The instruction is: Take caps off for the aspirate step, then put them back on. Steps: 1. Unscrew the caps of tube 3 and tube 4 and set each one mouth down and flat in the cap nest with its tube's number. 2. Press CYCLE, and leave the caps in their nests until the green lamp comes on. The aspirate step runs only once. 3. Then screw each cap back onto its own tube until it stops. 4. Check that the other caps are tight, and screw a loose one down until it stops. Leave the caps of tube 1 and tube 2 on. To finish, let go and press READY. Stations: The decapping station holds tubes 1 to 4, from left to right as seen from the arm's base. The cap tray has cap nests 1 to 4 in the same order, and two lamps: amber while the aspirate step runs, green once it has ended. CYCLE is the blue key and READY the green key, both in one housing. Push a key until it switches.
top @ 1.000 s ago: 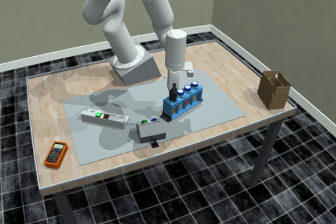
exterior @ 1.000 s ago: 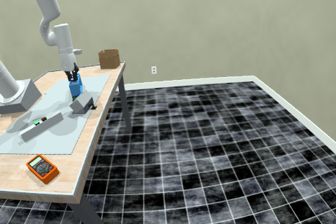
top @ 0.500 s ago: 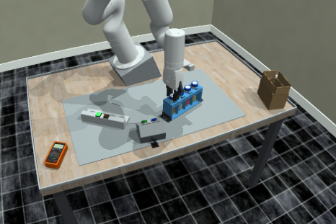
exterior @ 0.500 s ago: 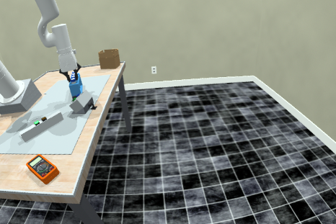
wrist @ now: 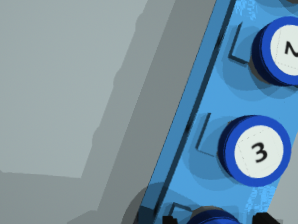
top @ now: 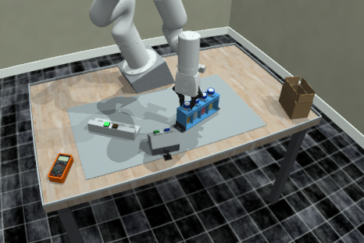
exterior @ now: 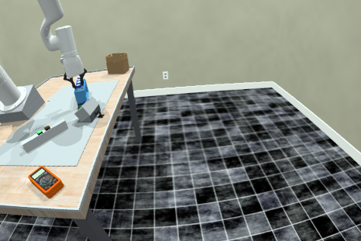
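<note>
My gripper is now 1 cm above the blue-and-white cap. The rest, counted from my hand: green key 16 cm to the right, 7 cm ahead, 6 cm below; then blue key 12 cm to the right, 7 cm ahead, 6 cm below; then key housing 14 cm to the right, 9 cm ahead, 7 cm below.
</note>
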